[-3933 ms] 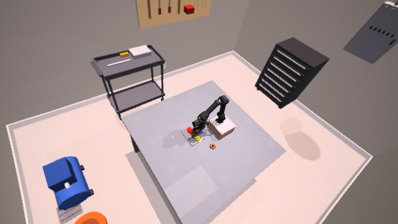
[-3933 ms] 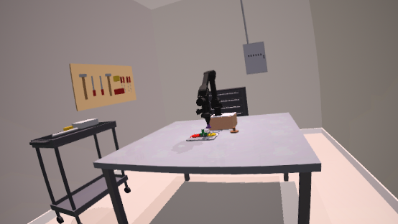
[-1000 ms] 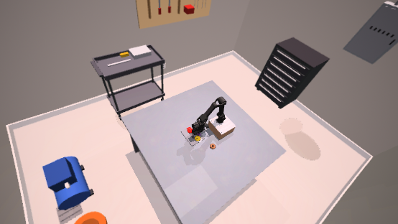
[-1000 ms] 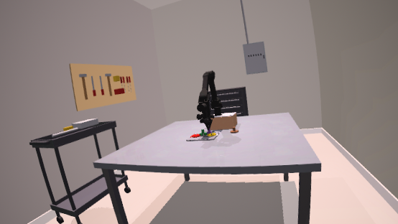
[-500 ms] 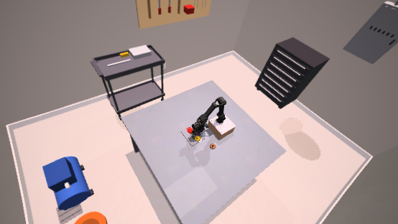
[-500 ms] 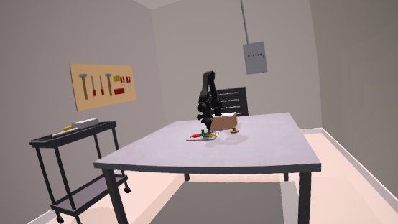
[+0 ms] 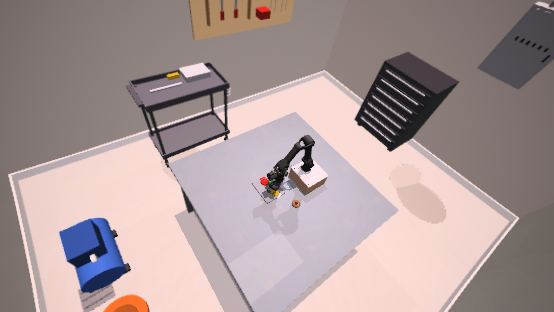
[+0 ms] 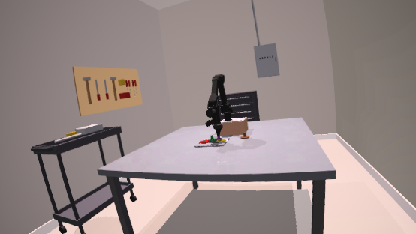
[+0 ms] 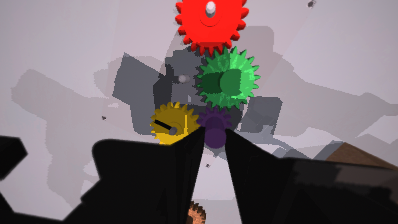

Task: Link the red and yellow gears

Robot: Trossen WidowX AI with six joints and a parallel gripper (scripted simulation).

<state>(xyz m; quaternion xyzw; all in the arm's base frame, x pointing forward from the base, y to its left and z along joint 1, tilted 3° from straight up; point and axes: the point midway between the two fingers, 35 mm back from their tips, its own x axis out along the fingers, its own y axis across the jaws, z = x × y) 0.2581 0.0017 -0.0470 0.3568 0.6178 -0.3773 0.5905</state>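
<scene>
The purple gear lies 10 mm below my gripper tip. From my gripper tip the other things lie so: red gear 90 mm to the right, 60 mm ahead, 20 mm below; then yellow gear 40 mm ahead, 30 mm to the left, 20 mm below; then green gear 50 mm to the right, 10 mm below, 10 mm ahead.
</scene>
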